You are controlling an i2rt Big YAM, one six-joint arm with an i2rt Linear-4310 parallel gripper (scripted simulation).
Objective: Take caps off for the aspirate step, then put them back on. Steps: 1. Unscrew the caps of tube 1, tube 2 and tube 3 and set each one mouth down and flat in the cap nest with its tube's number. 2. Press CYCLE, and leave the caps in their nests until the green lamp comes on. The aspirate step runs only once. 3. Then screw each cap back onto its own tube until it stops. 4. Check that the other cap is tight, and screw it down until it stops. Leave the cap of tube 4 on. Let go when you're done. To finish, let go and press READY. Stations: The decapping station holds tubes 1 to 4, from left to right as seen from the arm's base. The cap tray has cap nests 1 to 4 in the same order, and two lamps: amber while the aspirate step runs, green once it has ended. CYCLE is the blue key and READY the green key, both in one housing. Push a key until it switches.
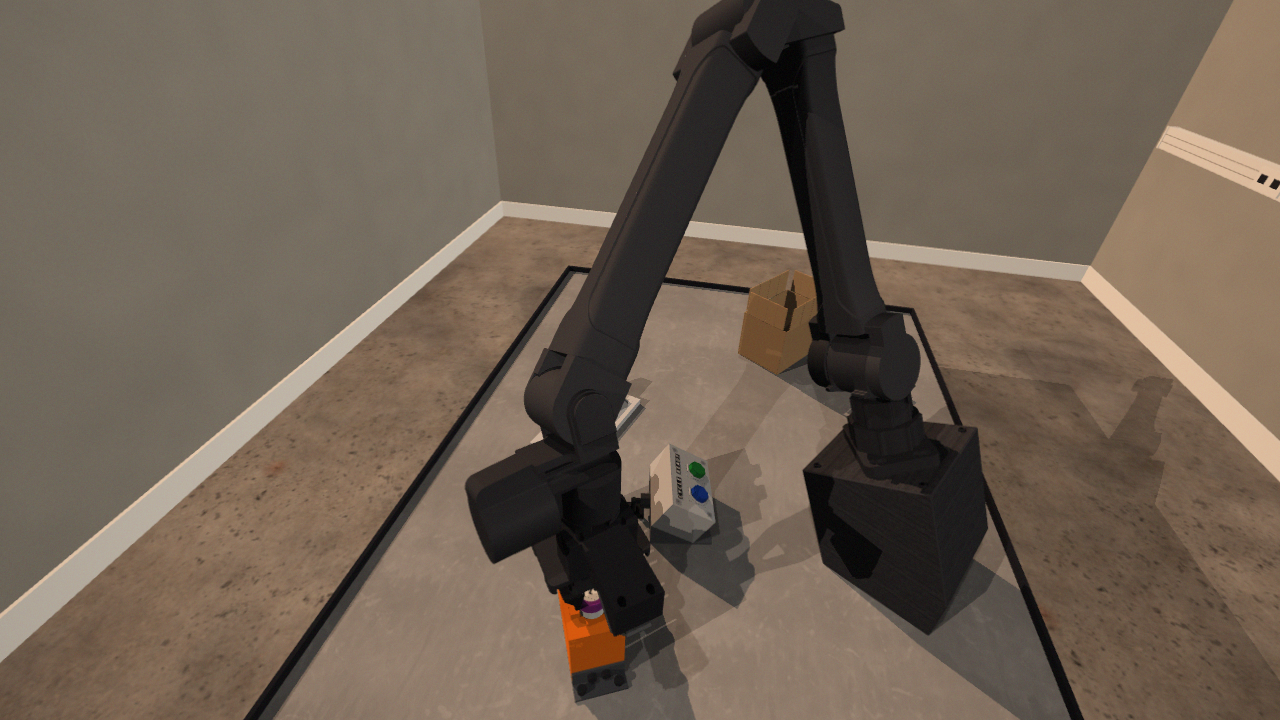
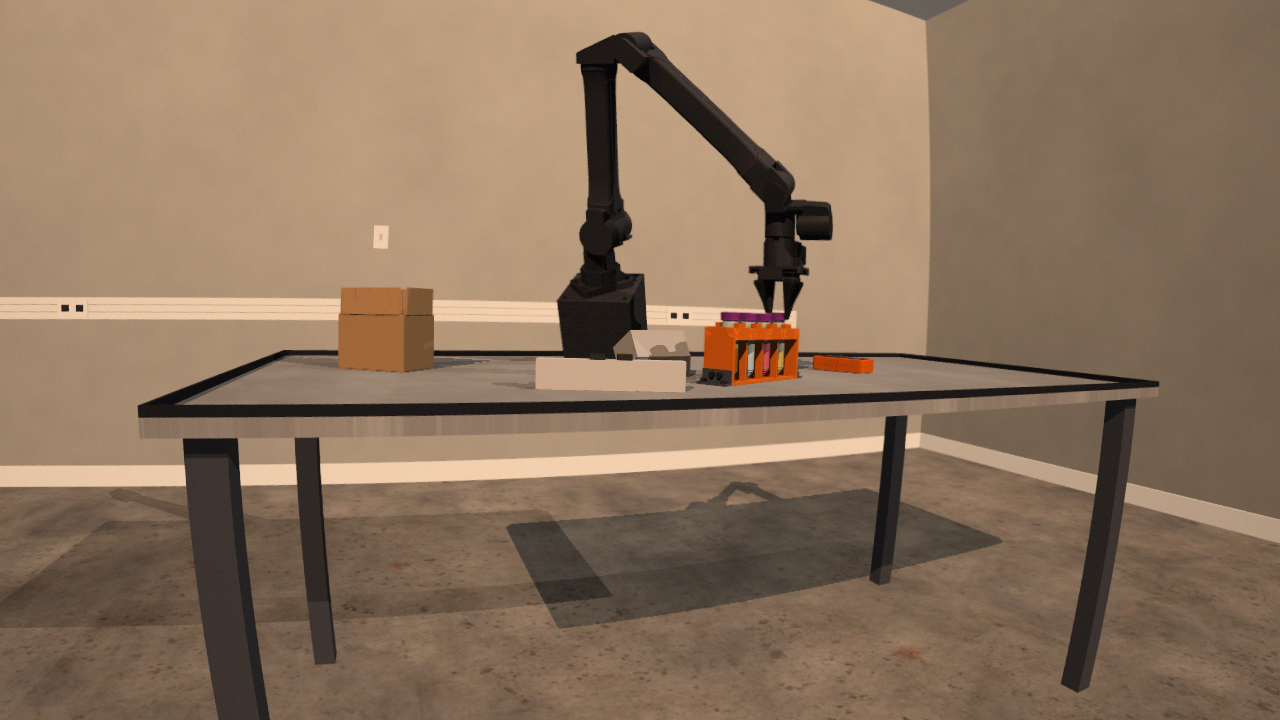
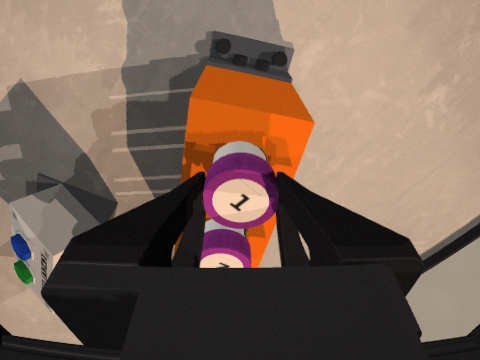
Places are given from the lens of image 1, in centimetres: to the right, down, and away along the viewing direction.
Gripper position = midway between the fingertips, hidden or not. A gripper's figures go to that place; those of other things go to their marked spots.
gripper point(image 1: 591, 598): -5, 25, 58
cardboard box point(image 1: 763, 341): 25, -4, 110
key housing point(image 1: 672, 508): 4, 20, 73
The marked spots on the key housing and the cardboard box are 49 cm apart.
